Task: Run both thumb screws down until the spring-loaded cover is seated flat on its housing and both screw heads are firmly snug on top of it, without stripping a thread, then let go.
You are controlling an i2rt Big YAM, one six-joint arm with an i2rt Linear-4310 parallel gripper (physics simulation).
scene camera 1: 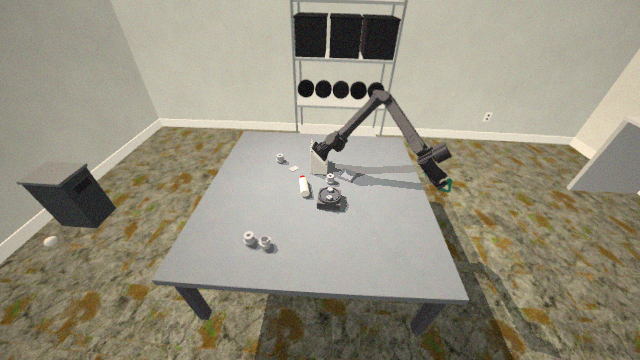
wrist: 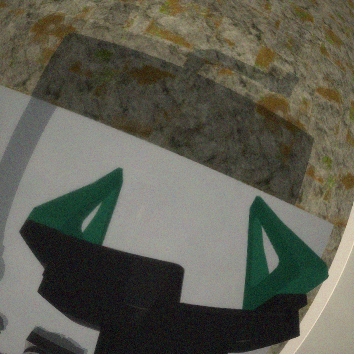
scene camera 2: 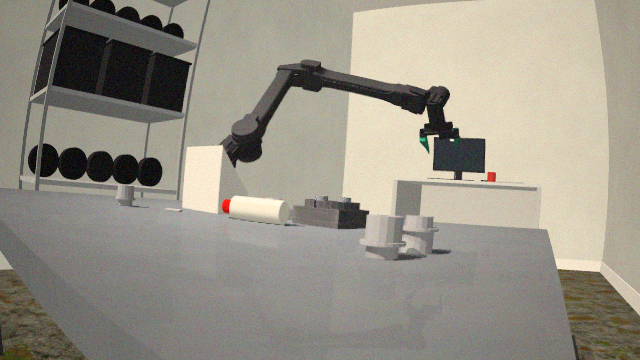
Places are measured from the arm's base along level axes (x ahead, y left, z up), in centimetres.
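Pixels of known places: gripper, fingertip midpoint: (scene camera 1: 443,185) (wrist: 188,188) (scene camera 2: 442,152); arm's base, origin of the base link: (scene camera 1: 319,152) (scene camera 2: 214,167).
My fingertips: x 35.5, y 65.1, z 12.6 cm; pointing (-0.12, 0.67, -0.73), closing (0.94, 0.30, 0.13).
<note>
Ahead of a thing's pixels: the offset from my fingertips to its top centre. "*": to the spot under its first point.
The dark square housing {dx -3.9, dy -53.2, dz -18.6 cm} (scene camera 1: 328,206) (scene camera 2: 320,217) stands on the table, with the round dark cover (scene camera 1: 337,195) (scene camera 2: 332,205) on top. Two light screw heads show above the cover: one screw head {* dx -6.1, dy -53.1, dz -17.7 cm} (scene camera 1: 330,190) (scene camera 2: 321,198) and another screw head (scene camera 1: 329,197) (scene camera 2: 344,200). Whether the cover is flat or the heads touch it is too small to tell. Part of the housing unit {* dx -3.6, dy -46.8, dz -23.9 cm} (wrist: 57,342) shows at the wrist view's lower left edge. My gripper (scene camera 1: 440,182) (scene camera 2: 442,151) (wrist: 188,188) is open and empty, high up and well to the side of the housing, near the table's right edge in scene camera 1.
A white bottle {dx -12.0, dy -69.8, dz -19.2 cm} (scene camera 1: 304,187) (scene camera 2: 257,209) with a red cap lies beside the housing. A pale spool {dx -21.0, dy -55.4, dz -19.2 cm} (scene camera 1: 330,178) stands close behind it. Two more spools {dx +30.4, dy -85.9, dz -19.2 cm} (scene camera 1: 249,238) {dx +31.0, dy -77.9, dz -19.2 cm} (scene camera 1: 265,243) stand near the front left, another spool {dx -36.2, dy -92.2, dz -19.2 cm} (scene camera 1: 280,158) (scene camera 2: 125,195) at the back left. A white block (scene camera 1: 318,162) (scene camera 2: 202,177) stands at the arm's base.
</note>
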